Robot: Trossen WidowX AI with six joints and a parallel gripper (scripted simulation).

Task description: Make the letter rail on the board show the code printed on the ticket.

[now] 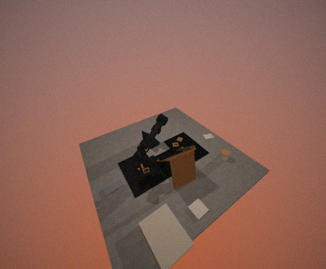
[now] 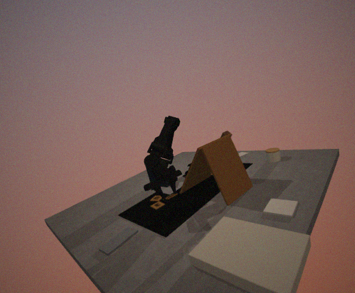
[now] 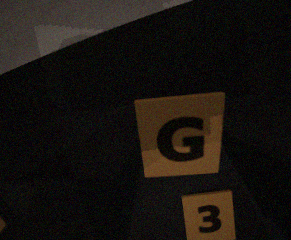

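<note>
My gripper tip is 250 mm to the right of the white ticket, 20 mm below it and 20 mm past it. Also, from my gripper tip: black mat: 210 mm to the left, 120 mm behind, 60 mm below; flat grey plate: 280 mm to the right, 60 mm below, 30 mm behind; large white slab: 440 mm ahead, 80 mm to the right, 50 mm below.
</note>
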